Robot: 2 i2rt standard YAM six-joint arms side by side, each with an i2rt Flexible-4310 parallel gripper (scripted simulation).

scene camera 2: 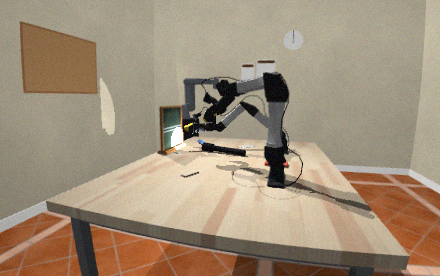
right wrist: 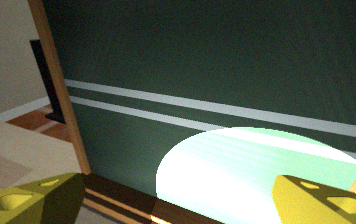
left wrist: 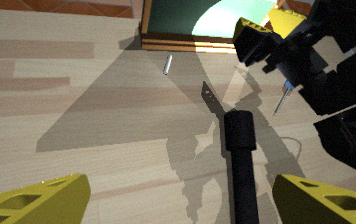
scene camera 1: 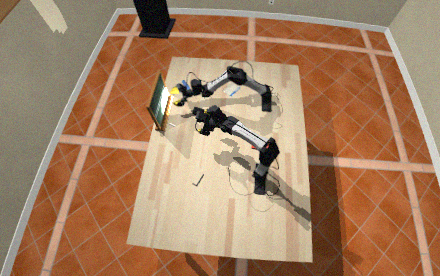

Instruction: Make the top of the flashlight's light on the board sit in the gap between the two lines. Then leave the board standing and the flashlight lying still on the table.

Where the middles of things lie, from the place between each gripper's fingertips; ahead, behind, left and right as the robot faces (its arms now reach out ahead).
My right gripper is now 190 mm past the flashlight head (left wrist: 239, 126), 10 mm to the right of it and 120 mm above it.
Right now my left hand is 70 mm short of the flashlight head, 200 mm to the left of it and 220 mm above it.
